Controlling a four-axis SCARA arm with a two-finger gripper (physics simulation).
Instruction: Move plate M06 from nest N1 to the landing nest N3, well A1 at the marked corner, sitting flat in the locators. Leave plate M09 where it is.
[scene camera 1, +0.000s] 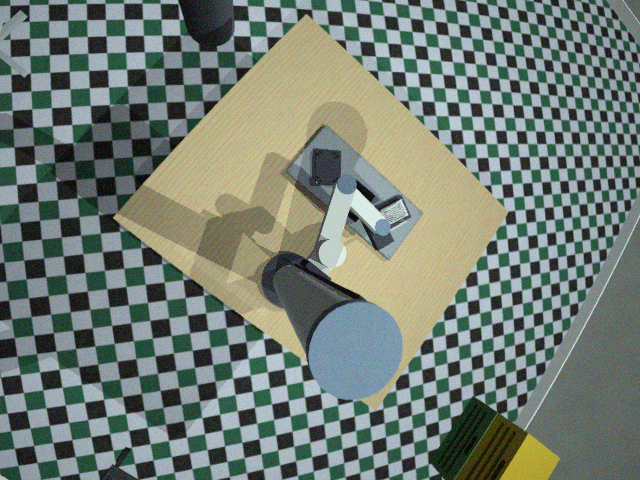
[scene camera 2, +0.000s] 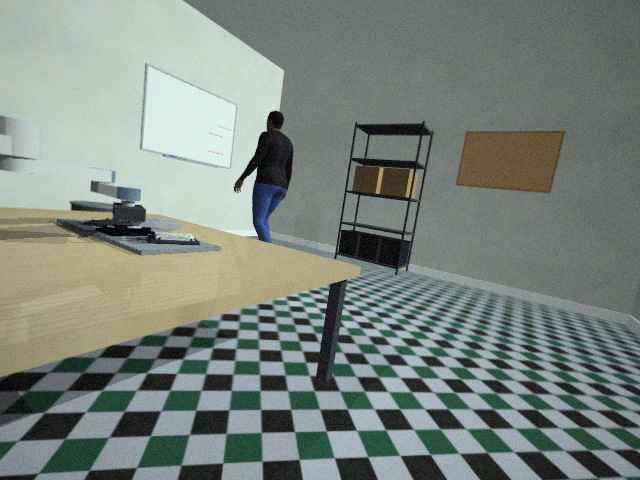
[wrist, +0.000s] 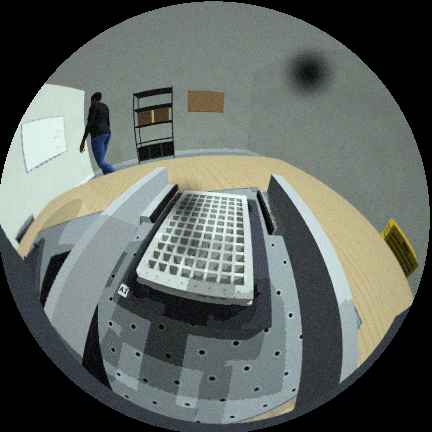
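Note:
The white gridded plate (scene camera 1: 395, 210) (scene camera 2: 173, 237) (wrist: 207, 235) sits on a dark nest (wrist: 262, 320) at one end of the grey board. A tag "A1" (wrist: 123, 290) marks the nest's near left corner. My gripper (wrist: 216, 178) is shut with nothing gripped; its fingers stand apart over the two long sides of the white plate. The black plate (scene camera 1: 366, 192) is in the middle of the board, partly under the arm. A dark nest (scene camera 1: 326, 166) at the other end shows no plate. No M06, M09 or nest numbers are readable, and I cannot tell whether the white plate sits fully flat.
The grey perforated board (scene camera 1: 408, 214) (scene camera 2: 155, 248) (wrist: 210, 365) lies on the wooden table (scene camera 1: 444, 206) (scene camera 2: 268, 268). The arm's links cross over the board's middle. A person (scene camera 2: 273, 170) (wrist: 100, 130) stands beyond the table, near a shelf rack (scene camera 2: 355, 124).

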